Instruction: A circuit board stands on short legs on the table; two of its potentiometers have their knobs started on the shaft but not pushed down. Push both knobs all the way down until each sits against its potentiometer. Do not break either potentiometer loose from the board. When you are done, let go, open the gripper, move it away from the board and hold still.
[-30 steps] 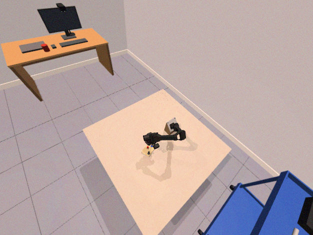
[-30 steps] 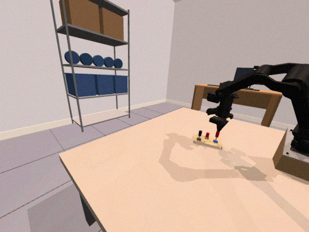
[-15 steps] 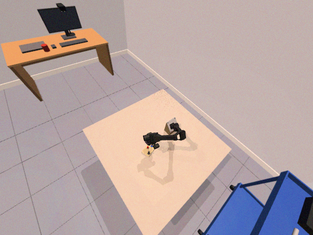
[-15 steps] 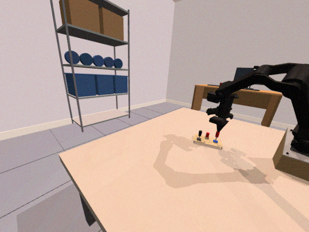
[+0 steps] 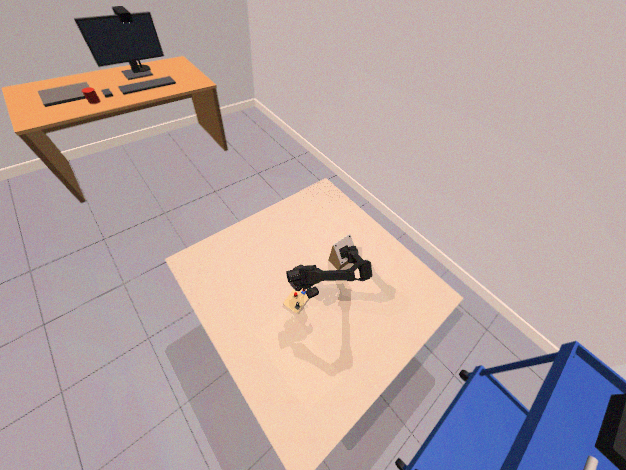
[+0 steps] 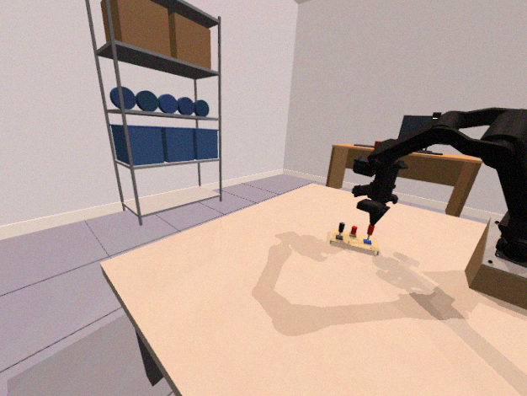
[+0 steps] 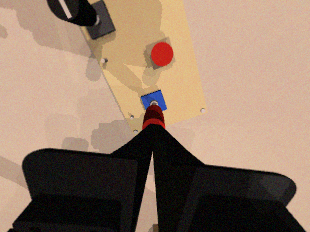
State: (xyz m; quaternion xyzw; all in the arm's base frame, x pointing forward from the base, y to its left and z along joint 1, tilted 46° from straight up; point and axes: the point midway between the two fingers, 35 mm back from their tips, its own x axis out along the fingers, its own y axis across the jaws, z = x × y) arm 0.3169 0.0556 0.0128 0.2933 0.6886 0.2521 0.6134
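My gripper tip is 20 mm above the red knob. Also, from my gripper tip: dark square part: 80 mm ahead, 60 mm to the left, 30 mm below.
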